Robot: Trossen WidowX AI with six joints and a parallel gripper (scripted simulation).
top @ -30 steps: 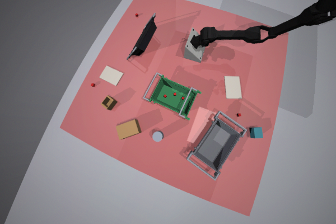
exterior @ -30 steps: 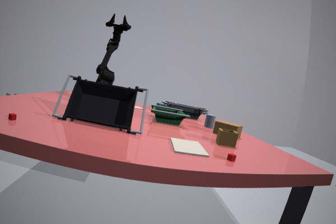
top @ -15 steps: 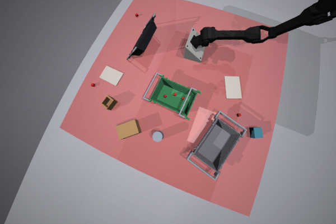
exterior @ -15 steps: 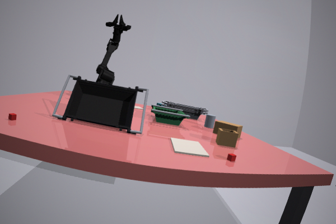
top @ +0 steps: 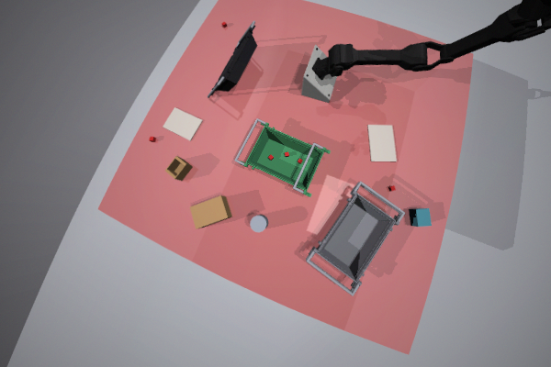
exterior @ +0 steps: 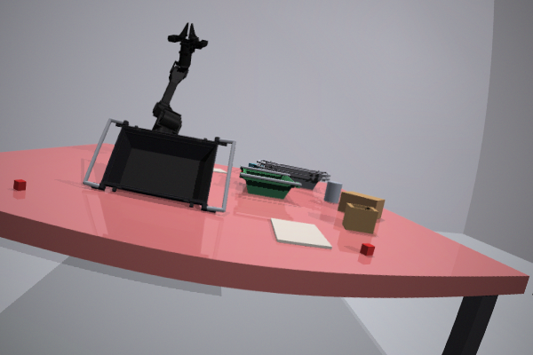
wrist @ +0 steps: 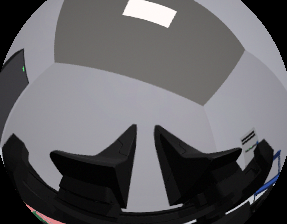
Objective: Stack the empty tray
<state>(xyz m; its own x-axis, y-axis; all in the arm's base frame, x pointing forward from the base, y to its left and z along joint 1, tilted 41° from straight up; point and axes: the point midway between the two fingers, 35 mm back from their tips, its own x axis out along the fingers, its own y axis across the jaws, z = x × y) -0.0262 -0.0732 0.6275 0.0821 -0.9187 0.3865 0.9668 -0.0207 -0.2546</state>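
Right now my gripper tip is 670 mm to the left of the black tray, 570 mm above it and 170 mm short of it. Round my gripper tip: grey cylinder: 690 mm ahead, 600 mm below, 290 mm to the right; teal block: 620 mm below, 430 mm ahead, 220 mm to the left.
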